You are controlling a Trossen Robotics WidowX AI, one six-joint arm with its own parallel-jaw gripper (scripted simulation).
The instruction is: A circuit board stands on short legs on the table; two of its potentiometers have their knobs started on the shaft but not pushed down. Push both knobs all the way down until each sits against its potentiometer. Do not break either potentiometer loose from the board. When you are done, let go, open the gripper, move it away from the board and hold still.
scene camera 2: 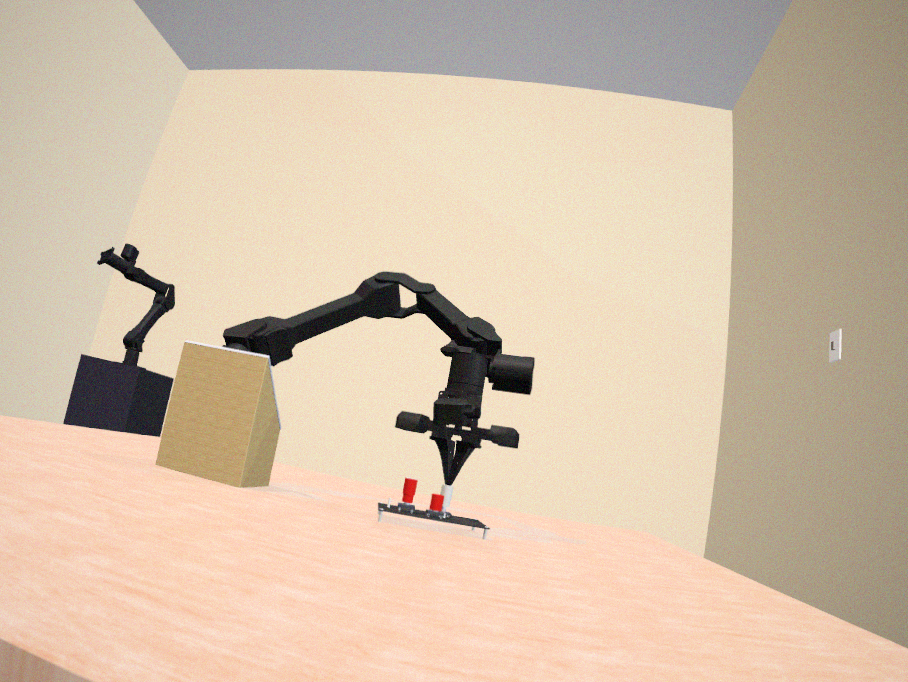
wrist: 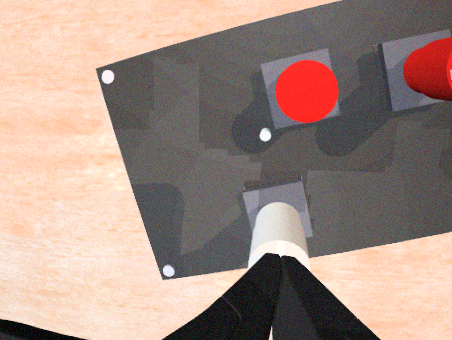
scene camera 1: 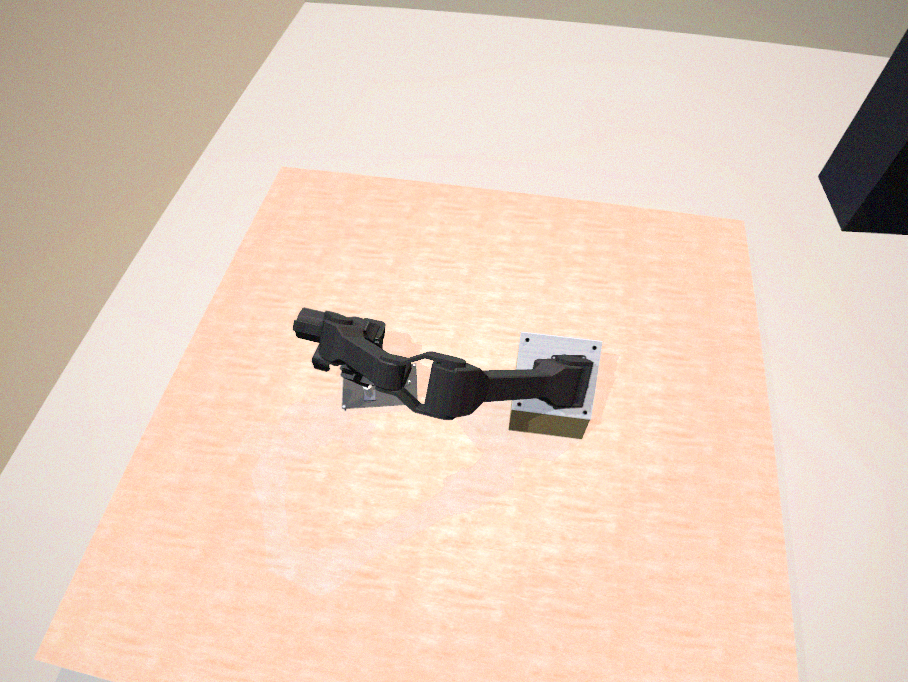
Scene:
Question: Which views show my gripper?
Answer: Scene camera 2, the wrist view and scene camera 1: all of them.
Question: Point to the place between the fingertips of my gripper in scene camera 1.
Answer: At 367,385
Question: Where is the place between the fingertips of my gripper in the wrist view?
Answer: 277,268

